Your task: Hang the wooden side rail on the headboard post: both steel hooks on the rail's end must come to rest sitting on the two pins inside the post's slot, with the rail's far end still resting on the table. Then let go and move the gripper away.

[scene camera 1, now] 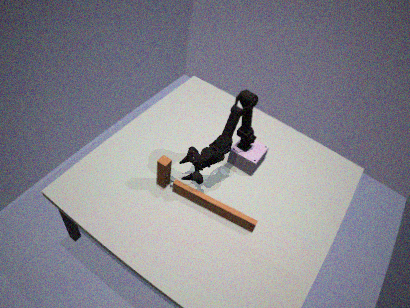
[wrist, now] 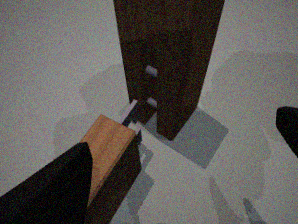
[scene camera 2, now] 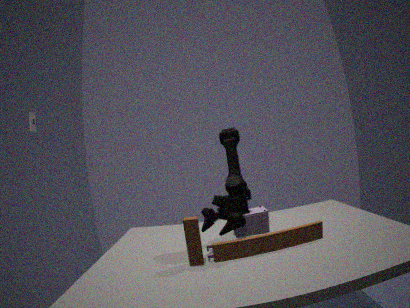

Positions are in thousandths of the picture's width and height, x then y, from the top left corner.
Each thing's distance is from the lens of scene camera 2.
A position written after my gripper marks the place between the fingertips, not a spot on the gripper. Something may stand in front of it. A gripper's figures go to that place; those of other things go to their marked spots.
my gripper (scene camera 2: 513, 758): 1.26 m
wooden side rail (scene camera 2: 611, 800): 1.24 m
headboard post (scene camera 2: 467, 742): 1.18 m
